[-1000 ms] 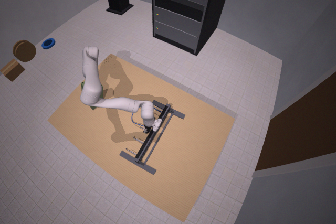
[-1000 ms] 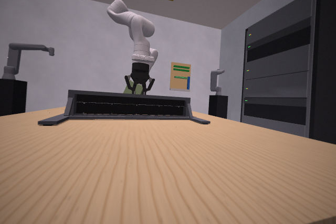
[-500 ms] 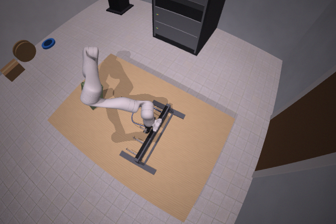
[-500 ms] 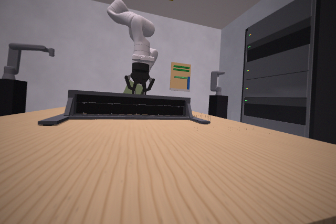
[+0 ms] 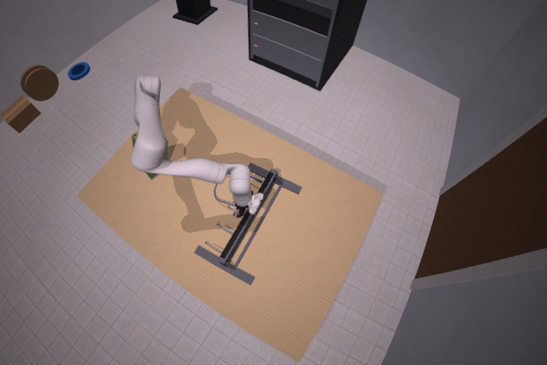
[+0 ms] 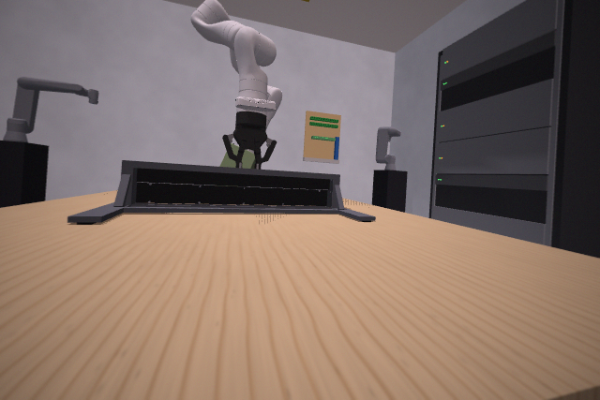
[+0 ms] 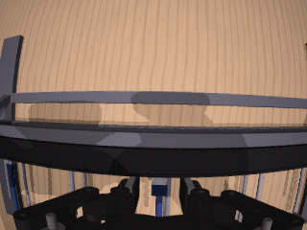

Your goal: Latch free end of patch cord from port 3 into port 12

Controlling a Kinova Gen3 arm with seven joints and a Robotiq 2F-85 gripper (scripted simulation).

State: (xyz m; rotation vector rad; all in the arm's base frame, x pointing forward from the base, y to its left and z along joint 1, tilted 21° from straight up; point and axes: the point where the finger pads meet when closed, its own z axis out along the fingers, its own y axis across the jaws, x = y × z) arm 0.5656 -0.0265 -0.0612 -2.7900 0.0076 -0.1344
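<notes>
Now: the plug 10 mm below my hand and 10 mm ahead of it.
</notes>
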